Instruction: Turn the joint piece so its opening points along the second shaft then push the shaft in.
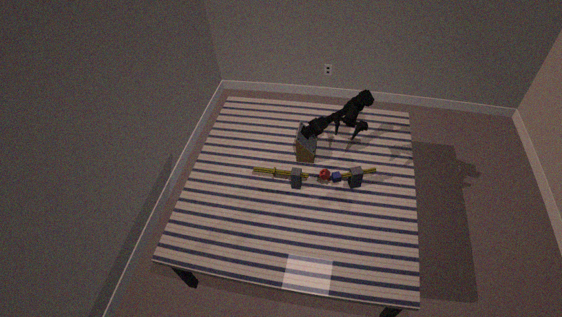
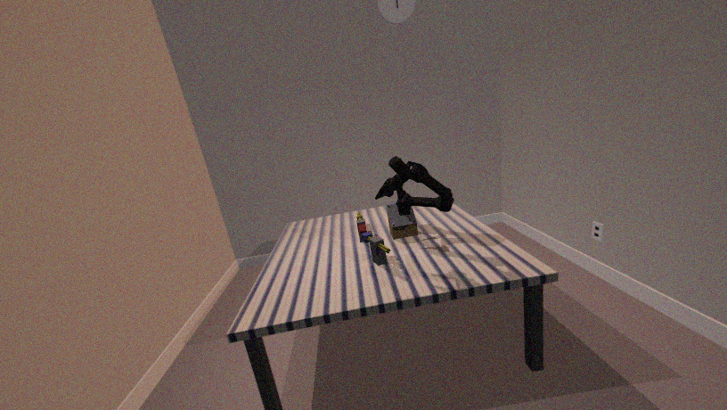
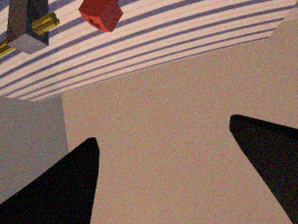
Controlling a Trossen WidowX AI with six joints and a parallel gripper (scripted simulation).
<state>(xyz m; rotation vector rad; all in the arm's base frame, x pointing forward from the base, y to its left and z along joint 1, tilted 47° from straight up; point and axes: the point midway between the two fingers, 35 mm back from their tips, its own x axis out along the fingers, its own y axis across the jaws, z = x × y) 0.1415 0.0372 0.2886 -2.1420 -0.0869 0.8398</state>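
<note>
Right now my gripper tip is 10 cm short of the red square joint piece, 6 cm to the left of it and 19 cm above it.
</note>
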